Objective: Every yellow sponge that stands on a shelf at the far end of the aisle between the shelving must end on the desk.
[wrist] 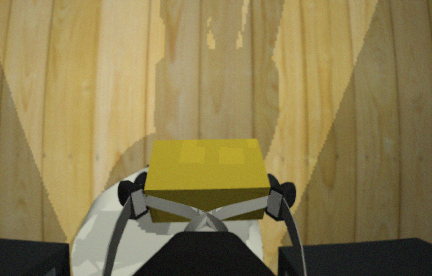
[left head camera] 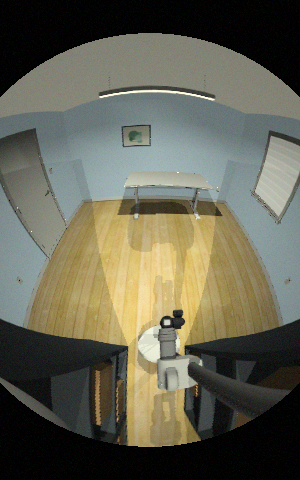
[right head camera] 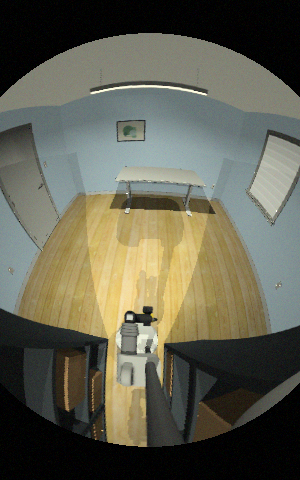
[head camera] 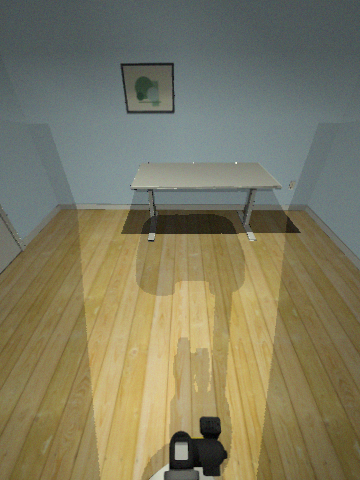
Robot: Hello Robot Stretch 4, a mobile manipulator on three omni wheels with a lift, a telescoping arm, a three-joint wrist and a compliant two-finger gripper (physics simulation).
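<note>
A yellow sponge is held crosswise between the fingertips of my gripper, which is shut on it, above the floor in front of the robot's pale round base. In the head camera view a thin yellow edge of the sponge shows behind the dark wrist parts, which hide the fingers. The desk, with a light top and metal legs, stands across the room against the far blue wall, ahead of the robot. The shelf with the sponges at the aisle's far end does not show in these views.
Dark shelving with brown boxes flanks the robot closely left and right. Shelving corners also show low in the wrist view. A grey door is on the left wall, a window on the right.
</note>
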